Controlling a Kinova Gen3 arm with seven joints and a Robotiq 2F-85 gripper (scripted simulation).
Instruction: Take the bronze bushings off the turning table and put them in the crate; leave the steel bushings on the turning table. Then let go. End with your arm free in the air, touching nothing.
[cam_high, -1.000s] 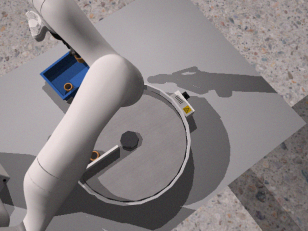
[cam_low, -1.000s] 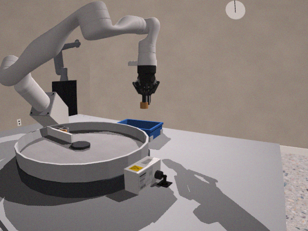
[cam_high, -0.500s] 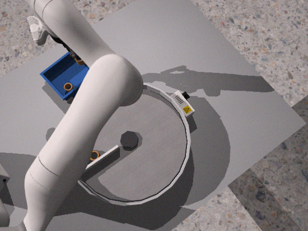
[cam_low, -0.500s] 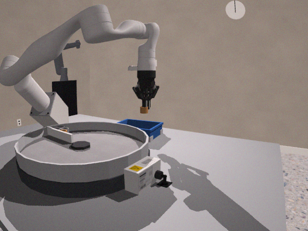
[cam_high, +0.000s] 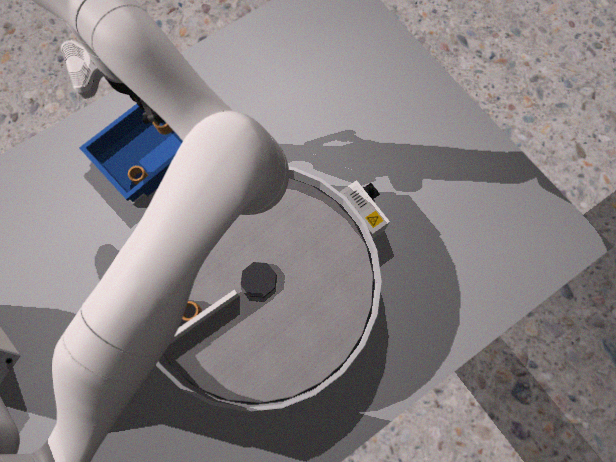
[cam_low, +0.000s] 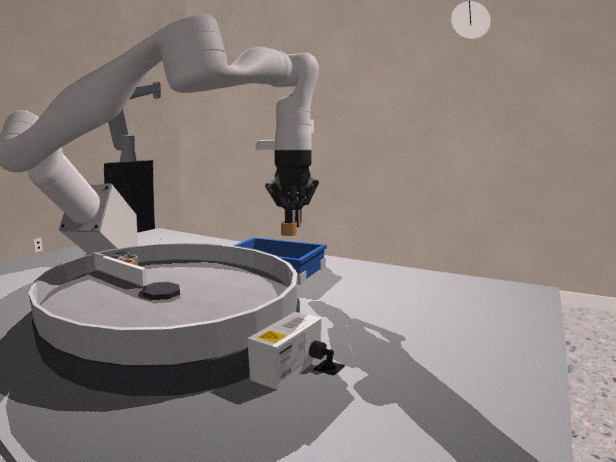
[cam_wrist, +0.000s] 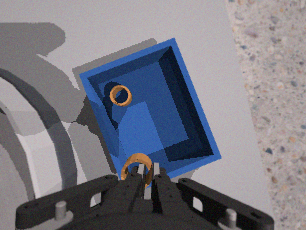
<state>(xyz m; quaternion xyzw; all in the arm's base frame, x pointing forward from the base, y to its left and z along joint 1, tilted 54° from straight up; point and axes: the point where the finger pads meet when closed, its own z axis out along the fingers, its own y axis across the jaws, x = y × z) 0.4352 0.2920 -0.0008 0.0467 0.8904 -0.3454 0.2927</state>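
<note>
Right now the blue crate is 100 mm below my hand, 60 mm behind it and 20 mm to the left of it. Round my hand: round turning table 340 mm to the right, 70 mm below, 40 mm behind.
</note>
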